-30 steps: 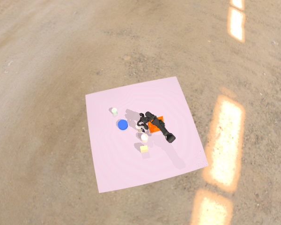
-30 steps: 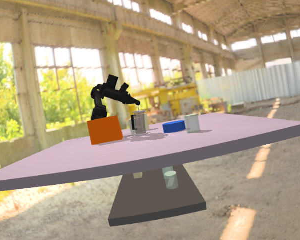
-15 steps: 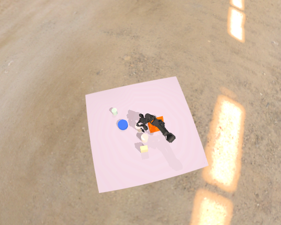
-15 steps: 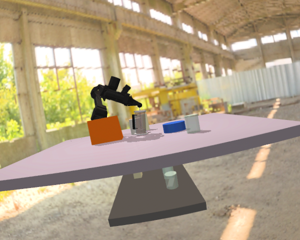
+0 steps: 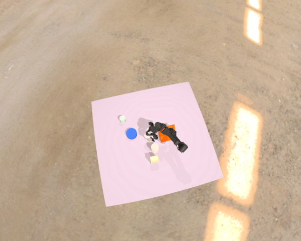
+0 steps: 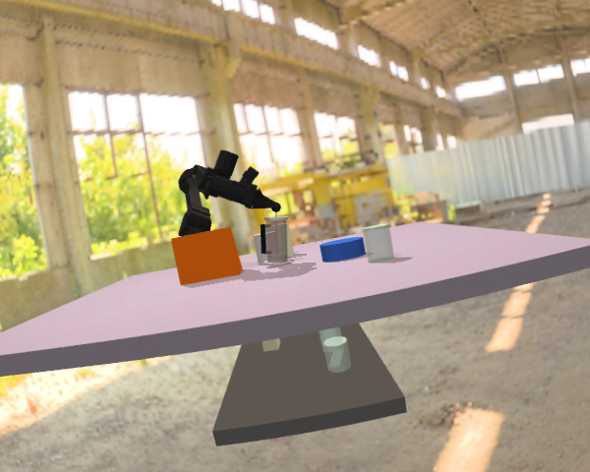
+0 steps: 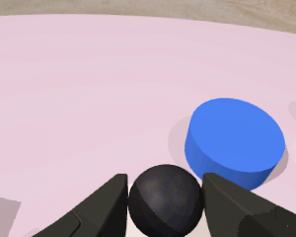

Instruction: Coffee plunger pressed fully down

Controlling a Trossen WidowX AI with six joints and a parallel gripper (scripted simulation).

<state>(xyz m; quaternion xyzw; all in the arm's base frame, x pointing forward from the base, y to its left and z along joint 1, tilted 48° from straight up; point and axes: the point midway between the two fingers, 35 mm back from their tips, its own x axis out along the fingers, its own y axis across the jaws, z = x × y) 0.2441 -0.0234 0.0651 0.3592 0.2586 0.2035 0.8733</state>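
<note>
Right now my gripper tip is 8 cm above the coffee press, 3 cm past it and 1 cm to the right of it. The rest, counted from my gripper tip: blue disc (16 cm ahead, 15 cm below, 9 cm to the right); then white cylinder (12 cm to the left, 12 cm below, 7 cm behind).
</note>
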